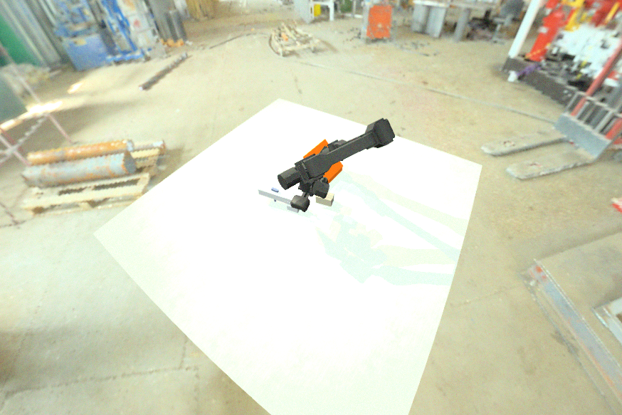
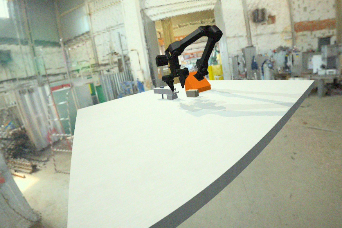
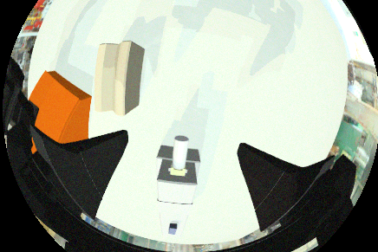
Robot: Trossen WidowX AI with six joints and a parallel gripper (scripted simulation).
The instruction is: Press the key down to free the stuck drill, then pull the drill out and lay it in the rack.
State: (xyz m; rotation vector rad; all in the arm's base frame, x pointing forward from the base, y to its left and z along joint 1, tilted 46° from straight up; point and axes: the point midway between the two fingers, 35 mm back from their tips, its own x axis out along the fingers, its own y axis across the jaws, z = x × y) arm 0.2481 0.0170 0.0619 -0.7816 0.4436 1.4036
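The drill is 6 cm to the right of my gripper tip, 1 cm below it and 1 cm ahead of it. Round my gripper tip: blue key (15 cm to the right, 2 cm ahead, 1 cm below); then grey-tan block (8 cm behind, 4 cm below, 3 cm to the left); then grey fixture (12 cm to the right, 2 cm ahead, 1 cm below).
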